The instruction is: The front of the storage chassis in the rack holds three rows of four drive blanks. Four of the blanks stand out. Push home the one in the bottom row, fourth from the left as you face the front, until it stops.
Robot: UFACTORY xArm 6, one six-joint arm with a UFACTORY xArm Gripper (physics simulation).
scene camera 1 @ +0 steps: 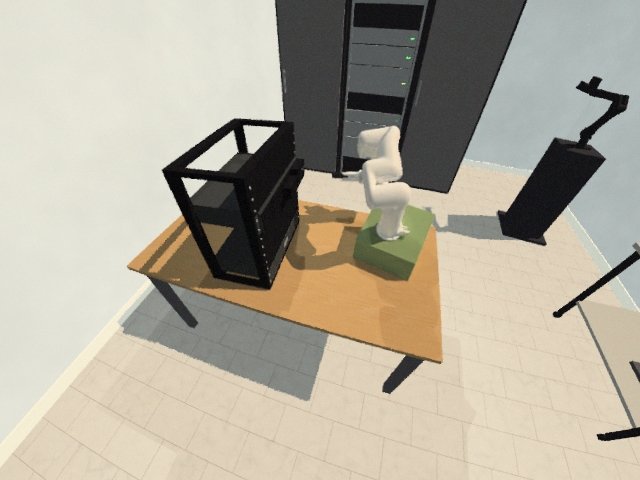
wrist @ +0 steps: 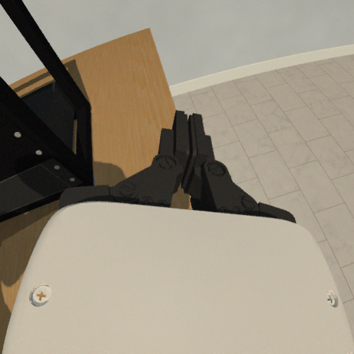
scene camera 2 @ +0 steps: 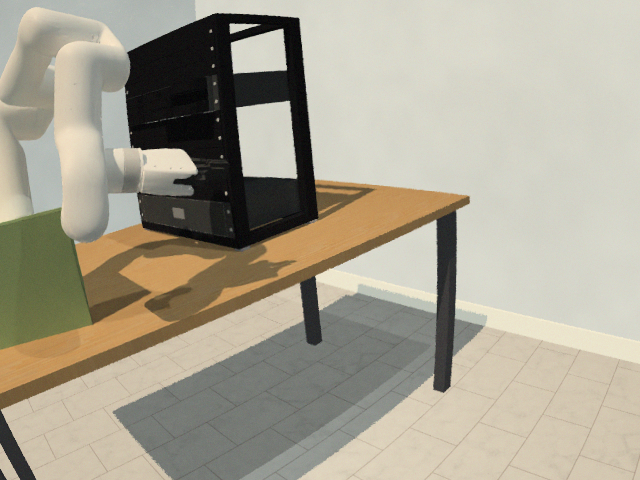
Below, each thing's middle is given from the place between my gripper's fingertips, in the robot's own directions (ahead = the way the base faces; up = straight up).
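Scene:
The black rack [scene camera 2: 189, 71] is 60 mm above my hand, and I see that it is also 210 mm ahead of my hand and 490 mm to the left of it.

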